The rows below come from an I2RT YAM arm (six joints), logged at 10 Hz.
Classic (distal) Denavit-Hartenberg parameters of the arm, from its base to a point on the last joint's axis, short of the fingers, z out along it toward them. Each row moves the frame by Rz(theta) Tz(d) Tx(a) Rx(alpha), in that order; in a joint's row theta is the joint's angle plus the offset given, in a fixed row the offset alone. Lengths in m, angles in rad.
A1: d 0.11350, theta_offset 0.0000, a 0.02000, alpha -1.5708
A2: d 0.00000, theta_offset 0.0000, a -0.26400, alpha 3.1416
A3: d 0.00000, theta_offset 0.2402, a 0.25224, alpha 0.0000
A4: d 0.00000, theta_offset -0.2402, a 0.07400, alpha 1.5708
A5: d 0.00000, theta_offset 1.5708, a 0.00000, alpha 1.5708
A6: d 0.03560, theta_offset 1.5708, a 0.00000, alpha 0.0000
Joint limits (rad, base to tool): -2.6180..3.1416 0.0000..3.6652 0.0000..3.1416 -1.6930..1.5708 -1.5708..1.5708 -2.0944..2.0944
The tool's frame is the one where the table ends.
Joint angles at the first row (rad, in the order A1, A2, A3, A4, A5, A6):
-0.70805, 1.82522, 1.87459, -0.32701, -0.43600, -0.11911
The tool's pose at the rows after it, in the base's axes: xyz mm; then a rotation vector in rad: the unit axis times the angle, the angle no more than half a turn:
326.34, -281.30, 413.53, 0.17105, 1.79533, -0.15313
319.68, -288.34, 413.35, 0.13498, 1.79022, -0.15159
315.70, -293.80, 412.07, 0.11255, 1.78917, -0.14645
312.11, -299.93, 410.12, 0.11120, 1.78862, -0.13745
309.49, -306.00, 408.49, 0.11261, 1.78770, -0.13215
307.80, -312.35, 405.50, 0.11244, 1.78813, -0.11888
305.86, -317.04, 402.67, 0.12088, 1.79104, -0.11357
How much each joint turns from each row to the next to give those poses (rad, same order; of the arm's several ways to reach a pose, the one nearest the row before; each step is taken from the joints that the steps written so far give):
-0.04551, 0.00625, 0.00898, 0.00661, -0.09917, -0.03250
-0.02578, 0.00096, -0.00117, 0.00381, -0.04649, -0.02790
-0.01777, 0.00469, 0.00134, 0.00012, -0.03306, -0.01797
-0.01741, 0.00720, 0.00246, 0.00041, -0.02360, -0.00229
-0.01510, 0.01014, 0.00720, 0.00006, -0.01744, -0.00110
-0.01406, 0.01382, 0.00770, 0.00005, -0.02234, 0.00028
-0.01093, 0.00767, 0.00100, -0.00015, -0.00886, 0.00168

